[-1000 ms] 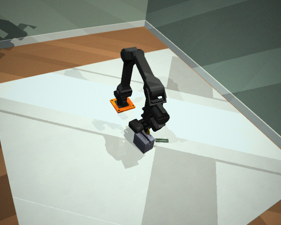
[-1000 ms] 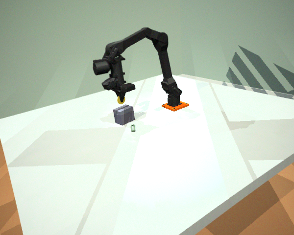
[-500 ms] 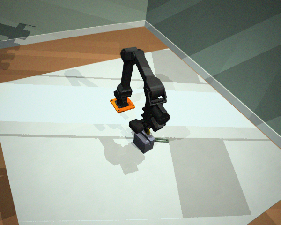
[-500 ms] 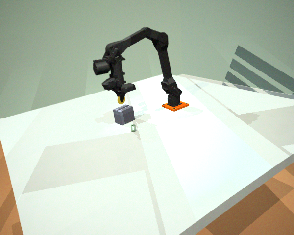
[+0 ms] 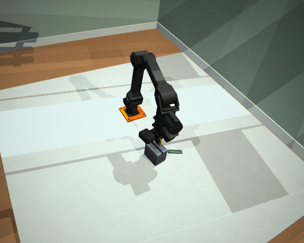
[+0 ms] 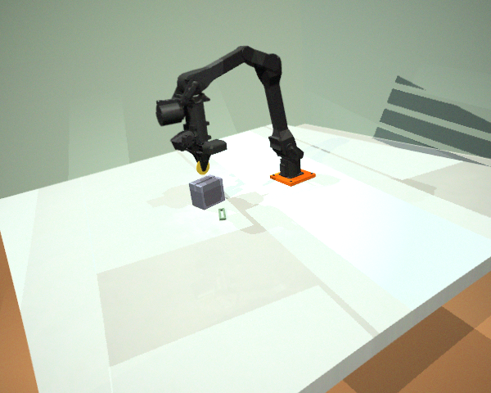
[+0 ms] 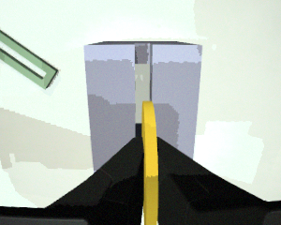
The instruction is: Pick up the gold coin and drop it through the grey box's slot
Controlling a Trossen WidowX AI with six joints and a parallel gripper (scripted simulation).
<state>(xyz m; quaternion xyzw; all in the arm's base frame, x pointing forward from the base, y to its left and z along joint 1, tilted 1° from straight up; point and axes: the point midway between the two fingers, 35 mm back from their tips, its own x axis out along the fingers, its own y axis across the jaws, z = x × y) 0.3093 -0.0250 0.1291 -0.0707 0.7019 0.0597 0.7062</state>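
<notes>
Now: the gold coin 10 mm above my gripper tip.
</notes>
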